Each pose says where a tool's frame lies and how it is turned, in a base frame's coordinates. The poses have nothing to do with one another.
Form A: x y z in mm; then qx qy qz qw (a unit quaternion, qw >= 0).
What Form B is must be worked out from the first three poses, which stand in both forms.
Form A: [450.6 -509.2 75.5 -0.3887 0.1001 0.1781 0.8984]
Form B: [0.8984 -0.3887 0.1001 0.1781 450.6 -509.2 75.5]
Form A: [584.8 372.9 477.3 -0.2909 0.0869 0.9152 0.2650]
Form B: [0.2650 -0.2909 0.0869 0.9152 584.8 372.9 477.3]
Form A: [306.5 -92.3 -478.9 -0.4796 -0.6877 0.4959 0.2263]
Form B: [0.2263 -0.4796 -0.6877 0.4959 306.5 -92.3 -478.9]
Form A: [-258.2 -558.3 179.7 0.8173 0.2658 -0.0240 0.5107]
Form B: [0.5107 0.8173 0.2658 -0.0240 -258.2 -558.3 179.7]
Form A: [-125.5 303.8 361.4 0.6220 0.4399 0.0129 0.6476]
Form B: [0.6476 0.6220 0.4399 0.0129 -125.5 303.8 361.4]
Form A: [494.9 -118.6 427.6 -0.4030 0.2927 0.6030 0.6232]
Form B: [0.6232 -0.4030 0.2927 0.6030 494.9 -118.6 427.6]
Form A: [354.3 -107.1 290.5 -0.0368 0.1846 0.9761 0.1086]
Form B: [0.1086 -0.0368 0.1846 0.9761 354.3 -107.1 290.5]
